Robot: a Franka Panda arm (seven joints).
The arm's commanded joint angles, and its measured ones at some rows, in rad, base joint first. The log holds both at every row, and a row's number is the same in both.
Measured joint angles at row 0: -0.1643 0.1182 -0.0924 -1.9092 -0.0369 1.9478 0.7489
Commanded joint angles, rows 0 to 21: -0.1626 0.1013 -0.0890 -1.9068 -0.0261 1.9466 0.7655; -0.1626 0.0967 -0.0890 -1.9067 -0.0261 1.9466 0.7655; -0.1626 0.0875 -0.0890 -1.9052 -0.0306 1.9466 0.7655; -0.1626 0.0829 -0.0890 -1.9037 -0.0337 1.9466 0.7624; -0.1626 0.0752 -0.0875 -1.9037 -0.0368 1.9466 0.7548; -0.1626 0.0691 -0.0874 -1.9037 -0.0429 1.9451 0.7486; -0.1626 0.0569 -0.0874 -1.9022 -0.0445 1.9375 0.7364; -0.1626 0.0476 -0.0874 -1.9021 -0.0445 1.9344 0.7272; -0.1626 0.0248 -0.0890 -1.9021 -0.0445 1.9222 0.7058; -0.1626 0.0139 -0.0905 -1.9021 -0.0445 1.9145 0.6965; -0.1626 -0.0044 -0.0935 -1.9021 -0.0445 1.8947 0.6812; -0.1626 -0.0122 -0.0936 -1.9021 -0.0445 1.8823 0.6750; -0.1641 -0.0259 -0.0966 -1.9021 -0.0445 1.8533 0.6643; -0.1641 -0.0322 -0.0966 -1.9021 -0.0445 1.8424 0.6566; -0.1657 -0.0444 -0.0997 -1.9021 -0.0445 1.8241 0.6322; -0.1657 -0.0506 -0.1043 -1.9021 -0.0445 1.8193 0.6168; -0.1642 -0.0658 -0.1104 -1.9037 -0.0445 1.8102 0.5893; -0.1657 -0.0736 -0.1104 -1.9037 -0.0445 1.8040 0.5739; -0.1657 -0.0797 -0.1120 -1.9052 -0.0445 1.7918 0.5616; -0.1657 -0.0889 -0.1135 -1.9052 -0.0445 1.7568 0.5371; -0.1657 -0.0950 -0.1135 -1.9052 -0.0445 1.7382 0.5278; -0.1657 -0.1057 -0.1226 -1.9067 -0.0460 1.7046 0.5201
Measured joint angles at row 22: -0.1651 -0.0683 -0.1111 -1.8982 -0.0382 1.7822 0.5723
